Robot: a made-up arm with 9 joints. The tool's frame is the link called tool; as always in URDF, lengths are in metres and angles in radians. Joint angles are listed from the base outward.
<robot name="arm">
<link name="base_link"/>
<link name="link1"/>
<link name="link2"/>
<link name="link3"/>
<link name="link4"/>
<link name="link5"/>
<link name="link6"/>
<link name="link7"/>
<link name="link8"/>
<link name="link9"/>
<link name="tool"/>
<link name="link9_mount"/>
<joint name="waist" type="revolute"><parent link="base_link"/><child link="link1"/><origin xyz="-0.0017 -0.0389 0.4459" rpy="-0.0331 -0.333 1.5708"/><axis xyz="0 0 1"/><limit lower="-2.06" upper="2.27"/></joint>
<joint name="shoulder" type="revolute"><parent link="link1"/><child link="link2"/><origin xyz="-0.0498 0.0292 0.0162" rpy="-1.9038 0.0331 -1.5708"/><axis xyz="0 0 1"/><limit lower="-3.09" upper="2.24"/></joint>
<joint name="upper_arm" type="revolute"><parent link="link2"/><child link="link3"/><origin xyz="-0.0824 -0.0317 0.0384" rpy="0.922 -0.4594 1.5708"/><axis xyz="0 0 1"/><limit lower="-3.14" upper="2.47"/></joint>
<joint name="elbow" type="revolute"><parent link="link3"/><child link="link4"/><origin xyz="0.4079 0.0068 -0.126" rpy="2.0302 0.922 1.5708"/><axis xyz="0 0 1"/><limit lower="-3.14" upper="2.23"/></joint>
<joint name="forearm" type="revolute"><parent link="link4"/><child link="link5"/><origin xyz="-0.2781 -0.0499 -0.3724" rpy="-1.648 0.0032 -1.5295"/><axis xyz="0 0 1"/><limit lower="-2.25" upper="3.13"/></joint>
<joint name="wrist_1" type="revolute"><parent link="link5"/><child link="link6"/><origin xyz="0.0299 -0.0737 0.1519" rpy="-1.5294 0 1.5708"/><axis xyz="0 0 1"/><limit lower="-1.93" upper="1.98"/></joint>
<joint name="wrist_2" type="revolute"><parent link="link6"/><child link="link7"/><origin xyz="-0.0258 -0.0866 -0.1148" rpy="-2.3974 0.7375 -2.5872"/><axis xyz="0 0 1"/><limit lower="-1.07" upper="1.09"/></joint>
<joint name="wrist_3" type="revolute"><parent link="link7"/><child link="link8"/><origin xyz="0.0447 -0.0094 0.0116" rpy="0.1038 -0.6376 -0.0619"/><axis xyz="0 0 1"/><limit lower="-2.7" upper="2.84"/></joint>
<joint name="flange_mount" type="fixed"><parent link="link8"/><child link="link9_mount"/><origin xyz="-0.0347 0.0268 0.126"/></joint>
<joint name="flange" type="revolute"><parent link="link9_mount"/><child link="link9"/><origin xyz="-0.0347 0.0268 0.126" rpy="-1.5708 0 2.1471"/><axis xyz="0 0 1"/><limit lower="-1.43" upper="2.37"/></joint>
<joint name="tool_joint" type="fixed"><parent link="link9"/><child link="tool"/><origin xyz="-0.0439 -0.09 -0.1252" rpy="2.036 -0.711 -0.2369"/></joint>
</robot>
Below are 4 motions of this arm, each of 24 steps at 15 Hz.
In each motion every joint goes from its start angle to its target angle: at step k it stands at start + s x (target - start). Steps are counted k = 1, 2, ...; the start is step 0. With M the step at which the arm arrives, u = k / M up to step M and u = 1 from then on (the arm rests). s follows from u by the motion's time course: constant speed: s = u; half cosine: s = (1 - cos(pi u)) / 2; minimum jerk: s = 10 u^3 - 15 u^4 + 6 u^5.
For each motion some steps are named. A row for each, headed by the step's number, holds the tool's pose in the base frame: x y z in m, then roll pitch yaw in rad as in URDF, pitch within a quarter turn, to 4 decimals.
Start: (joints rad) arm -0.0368 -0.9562 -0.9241 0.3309 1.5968 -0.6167 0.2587 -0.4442 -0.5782
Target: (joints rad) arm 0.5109 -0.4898 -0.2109 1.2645 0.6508 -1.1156 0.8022 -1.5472 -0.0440
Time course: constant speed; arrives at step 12
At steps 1, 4, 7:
1: -0.2656 0.2464 0.1617 -2.5121 -0.2629 0.3096
4: -0.3958 0.1369 0.1239 -2.5254 -0.4705 0.8637
7: -0.4635 0.0231 0.0739 -2.6377 -0.7149 1.4199

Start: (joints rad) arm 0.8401 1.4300 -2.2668 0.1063 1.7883 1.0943 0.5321 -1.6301 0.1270
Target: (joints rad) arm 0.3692 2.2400 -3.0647 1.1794 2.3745 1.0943 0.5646 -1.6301 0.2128
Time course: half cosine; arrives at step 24
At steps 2, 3, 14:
2: -0.0336 0.0640 0.0923 2.6968 -0.2599 1.9275
3: -0.0295 0.0656 0.0951 2.6836 -0.2612 1.9374
14: 0.0476 0.1526 0.2053 2.3533 -0.4230 2.2028

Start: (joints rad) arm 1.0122 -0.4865 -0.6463 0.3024 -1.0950 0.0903 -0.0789 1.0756 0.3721
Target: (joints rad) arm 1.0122 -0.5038 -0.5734 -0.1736 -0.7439 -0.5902 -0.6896 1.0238 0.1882
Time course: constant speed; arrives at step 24
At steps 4, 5, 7, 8, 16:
4: 0.0817 -0.3589 0.3990 -0.7903 -0.1921 2.8812
5: 0.0832 -0.3576 0.3997 -0.7900 -0.2047 2.8794
7: 0.0865 -0.3551 0.4011 -0.7908 -0.2284 2.8769
8: 0.0882 -0.3540 0.4018 -0.7919 -0.2395 2.8764
16: 0.1055 -0.3448 0.4071 -0.8167 -0.3124 2.8929

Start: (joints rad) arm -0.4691 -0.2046 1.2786 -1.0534 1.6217 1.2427 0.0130 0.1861 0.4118
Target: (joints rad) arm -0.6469 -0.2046 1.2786 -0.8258 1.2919 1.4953 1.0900 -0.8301 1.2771
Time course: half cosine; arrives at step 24
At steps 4, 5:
4: 0.1578 0.0759 0.9605 0.7331 0.9054 1.2586
5: 0.1639 0.0764 0.9573 0.7653 0.9269 1.2746

